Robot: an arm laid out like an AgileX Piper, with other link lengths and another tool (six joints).
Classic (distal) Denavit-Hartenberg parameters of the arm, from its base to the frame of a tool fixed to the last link. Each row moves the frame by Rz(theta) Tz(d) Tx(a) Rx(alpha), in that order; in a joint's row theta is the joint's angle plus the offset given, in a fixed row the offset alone. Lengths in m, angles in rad.
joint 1: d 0.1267; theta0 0; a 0; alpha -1.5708
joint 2: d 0; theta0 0.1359; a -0.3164; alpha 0
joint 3: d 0; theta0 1.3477; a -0.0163; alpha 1.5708
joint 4: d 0.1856; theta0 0; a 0; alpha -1.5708
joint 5: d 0; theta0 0; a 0; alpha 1.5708
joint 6: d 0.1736; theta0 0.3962; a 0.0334; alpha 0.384
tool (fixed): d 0.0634; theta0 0; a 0; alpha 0
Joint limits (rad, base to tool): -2.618..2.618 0..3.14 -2.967..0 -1.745..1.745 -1.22..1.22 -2.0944..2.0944
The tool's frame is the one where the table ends.
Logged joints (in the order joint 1, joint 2, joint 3, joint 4, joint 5, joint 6), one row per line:
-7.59 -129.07 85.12 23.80 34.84 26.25
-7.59 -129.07 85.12 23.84 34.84 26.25
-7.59 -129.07 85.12 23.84 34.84 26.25
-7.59 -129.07 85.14 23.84 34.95 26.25
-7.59 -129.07 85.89 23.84 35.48 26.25
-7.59 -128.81 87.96 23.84 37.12 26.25
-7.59 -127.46 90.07 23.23 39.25 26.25
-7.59 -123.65 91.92 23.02 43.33 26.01
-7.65 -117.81 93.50 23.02 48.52 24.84
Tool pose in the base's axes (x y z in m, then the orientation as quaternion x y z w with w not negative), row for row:
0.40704 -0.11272 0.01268 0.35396 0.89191 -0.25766 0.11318
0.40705 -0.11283 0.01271 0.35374 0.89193 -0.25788 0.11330
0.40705 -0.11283 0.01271 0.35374 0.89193 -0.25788 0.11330
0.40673 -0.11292 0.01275 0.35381 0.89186 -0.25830 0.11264
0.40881 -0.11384 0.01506 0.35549 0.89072 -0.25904 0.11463
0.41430 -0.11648 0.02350 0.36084 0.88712 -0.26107 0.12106
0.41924 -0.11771 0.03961 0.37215 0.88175 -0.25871 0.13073
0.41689 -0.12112 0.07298 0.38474 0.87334 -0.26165 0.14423
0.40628 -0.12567 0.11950 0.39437 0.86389 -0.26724 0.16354
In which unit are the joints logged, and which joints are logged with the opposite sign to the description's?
The joints are logged in degrees. Opposite sign: joint 2, joint 3, joint 4.
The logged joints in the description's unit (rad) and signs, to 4 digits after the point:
-0.1325 2.2527 -1.4856 -0.4154 0.6081 0.4581
-0.1325 2.2527 -1.4856 -0.4161 0.6081 0.4581
-0.1325 2.2527 -1.4856 -0.4161 0.6081 0.4581
-0.1325 2.2527 -1.4860 -0.4161 0.6100 0.4581
-0.1325 2.2527 -1.4991 -0.4161 0.6192 0.4581
-0.1325 2.2482 -1.5352 -0.4161 0.6479 0.4581
-0.1325 2.2246 -1.5720 -0.4054 0.6850 0.4581
-0.1325 2.1581 -1.6043 -0.4018 0.7563 0.4540
-0.1335 2.0562 -1.6319 -0.4018 0.8468 0.4335

